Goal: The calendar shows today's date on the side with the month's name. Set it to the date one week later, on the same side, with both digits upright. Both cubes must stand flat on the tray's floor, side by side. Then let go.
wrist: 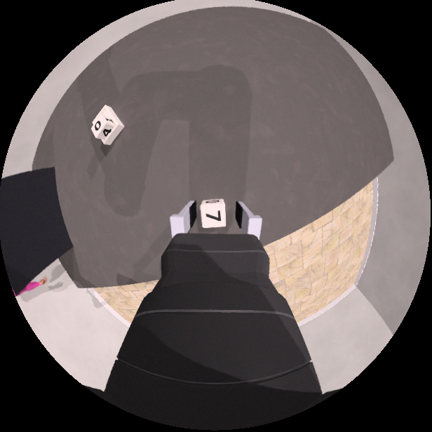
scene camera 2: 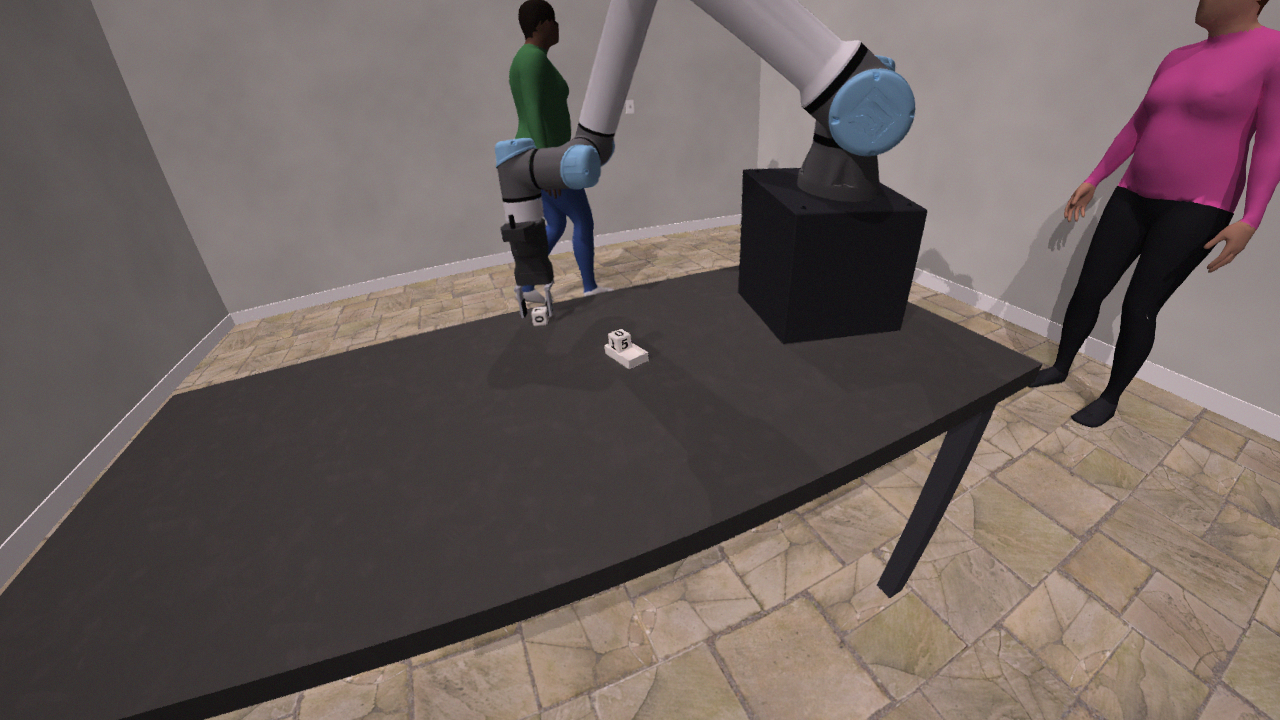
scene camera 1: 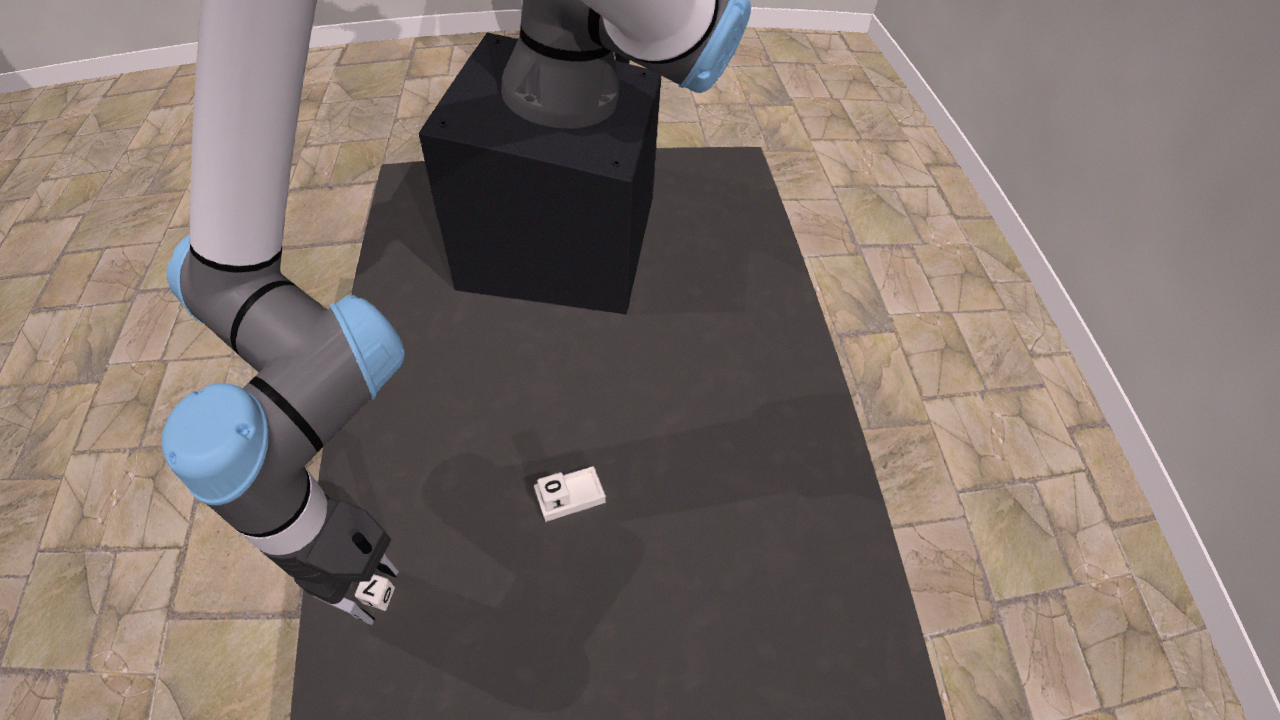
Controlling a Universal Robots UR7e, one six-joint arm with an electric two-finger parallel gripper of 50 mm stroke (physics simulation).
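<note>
My gripper (scene camera 1: pixel 375 595) (scene camera 2: pixel 536 313) (wrist: pixel 215 208) is open, its fingers on either side of a loose white cube (scene camera 1: pixel 374 591) (scene camera 2: pixel 538 316) (wrist: pixel 213 214), with a gap on both sides in the wrist view. The cube is on the dark table, a 7 on its top face and a 0 on a side face. The other white cube (scene camera 1: pixel 553 488) (scene camera 2: pixel 619 340) (wrist: pixel 103 125) stands in one end of the white tray (scene camera 1: pixel 572 512) (scene camera 2: pixel 629 360) (wrist: pixel 119 126). Its top shows 0; side faces show 1 and 5 in scene camera 2 and a 4 in the wrist view. The month's name is not readable.
The dark table (scene camera 1: pixel 716 573) (scene camera 2: pixel 375 465) (wrist: pixel 300 100) carries the black robot pedestal (scene camera 1: pixel 546 223) (scene camera 2: pixel 841 268) (wrist: pixel 30 220). The loose cube is near a table edge, away from the tray. A person in green (scene camera 2: pixel 539 98) and a person in pink (scene camera 2: pixel 1186 125) stand beyond the table.
</note>
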